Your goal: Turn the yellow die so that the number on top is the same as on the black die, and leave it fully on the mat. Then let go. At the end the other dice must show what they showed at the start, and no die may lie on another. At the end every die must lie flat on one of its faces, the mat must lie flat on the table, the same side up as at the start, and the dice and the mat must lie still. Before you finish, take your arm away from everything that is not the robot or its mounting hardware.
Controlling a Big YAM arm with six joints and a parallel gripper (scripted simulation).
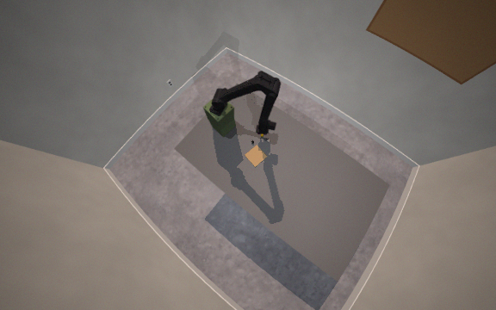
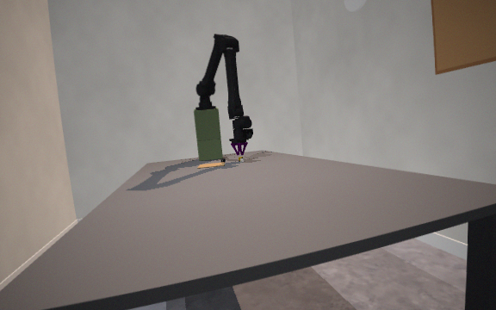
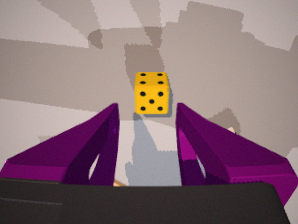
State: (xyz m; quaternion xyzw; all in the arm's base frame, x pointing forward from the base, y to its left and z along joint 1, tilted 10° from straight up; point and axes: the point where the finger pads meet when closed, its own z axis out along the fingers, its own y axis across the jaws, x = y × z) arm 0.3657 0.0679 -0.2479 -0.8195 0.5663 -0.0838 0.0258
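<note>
Now: the yellow die 30 mm below my hand. The rest, counted from my hand: orange mat: 40 mm ahead, 190 mm to the right, 40 mm below; then white die: 80 mm ahead, 20 mm to the right, 30 mm below; then black die: 40 mm behind, 100 mm to the right, 30 mm below.
</note>
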